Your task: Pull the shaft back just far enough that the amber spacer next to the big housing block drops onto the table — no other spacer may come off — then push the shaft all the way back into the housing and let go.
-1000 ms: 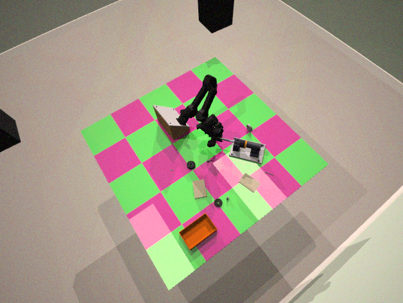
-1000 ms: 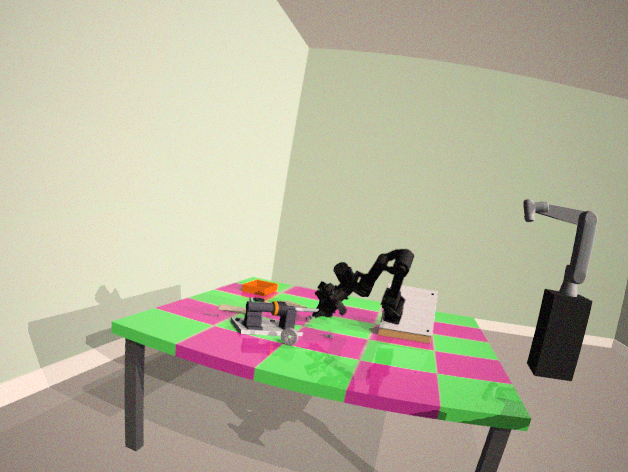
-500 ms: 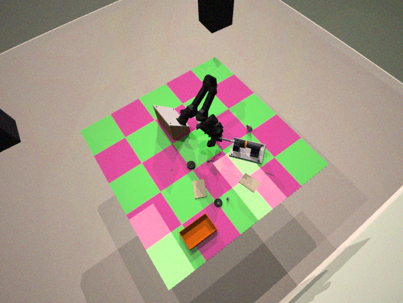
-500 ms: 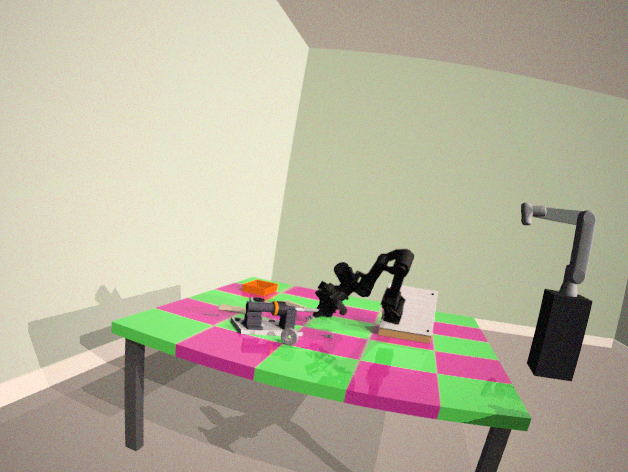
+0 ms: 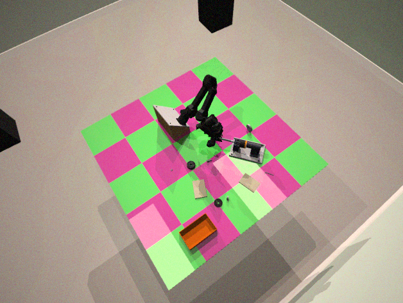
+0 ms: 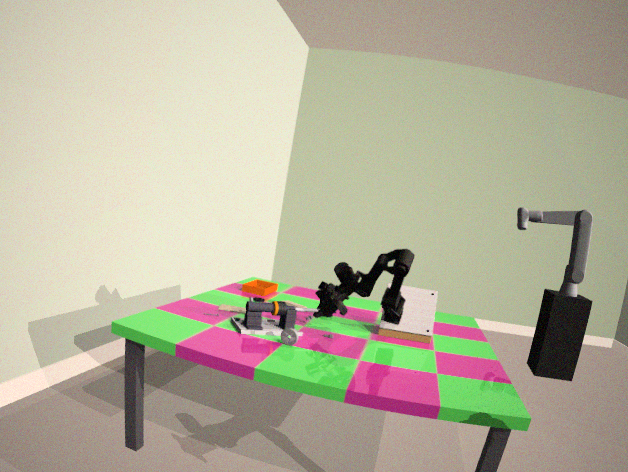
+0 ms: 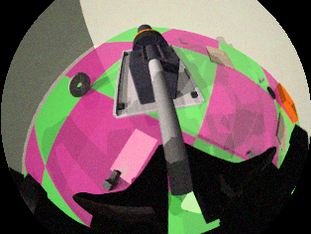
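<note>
My gripper tip is now 5 cm short of the grey shaft, 4 cm to the right of it and 2 cm below it. From my gripper tip the other things lie so: grey gear 23 cm to the left, 3 cm below, 1 cm ahead; amber spacer 12 cm ahead, 11 cm to the left, 2 cm above; orange tray 46 cm to the right, 43 cm ahead, 5 cm below.
</note>
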